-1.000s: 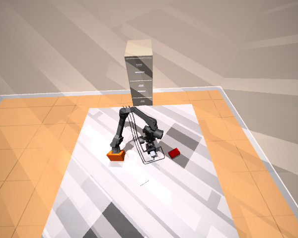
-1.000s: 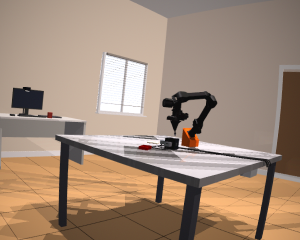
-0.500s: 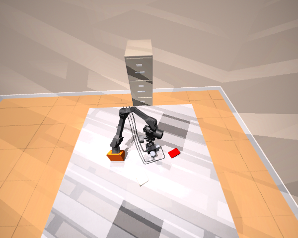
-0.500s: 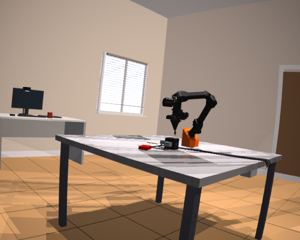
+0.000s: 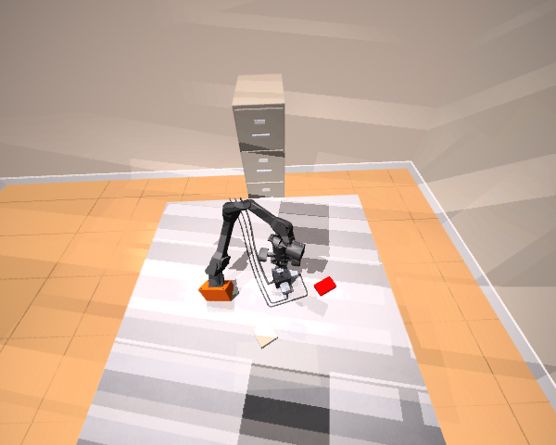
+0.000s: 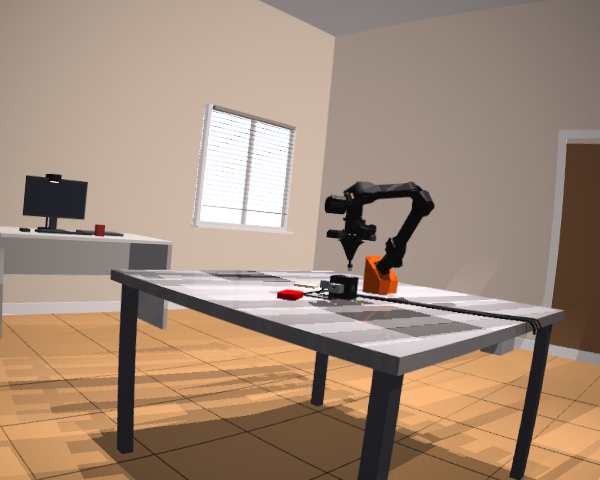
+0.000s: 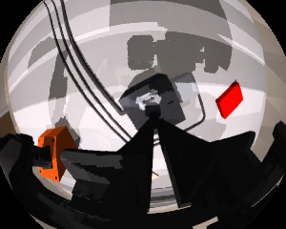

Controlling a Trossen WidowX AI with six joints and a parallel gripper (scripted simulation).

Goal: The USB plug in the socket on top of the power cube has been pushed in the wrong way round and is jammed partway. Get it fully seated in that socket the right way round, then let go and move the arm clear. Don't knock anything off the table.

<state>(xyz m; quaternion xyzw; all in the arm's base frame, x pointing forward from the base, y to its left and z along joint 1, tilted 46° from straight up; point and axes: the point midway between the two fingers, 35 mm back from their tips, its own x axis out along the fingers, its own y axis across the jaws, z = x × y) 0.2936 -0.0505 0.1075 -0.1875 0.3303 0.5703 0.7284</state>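
The USB plug is 2 cm below my gripper tip. Also, from my gripper tip: pad (10 cm behind, 25 cm to the right, 13 cm below); red block (22 cm ahead, 8 cm to the right, 12 cm below).
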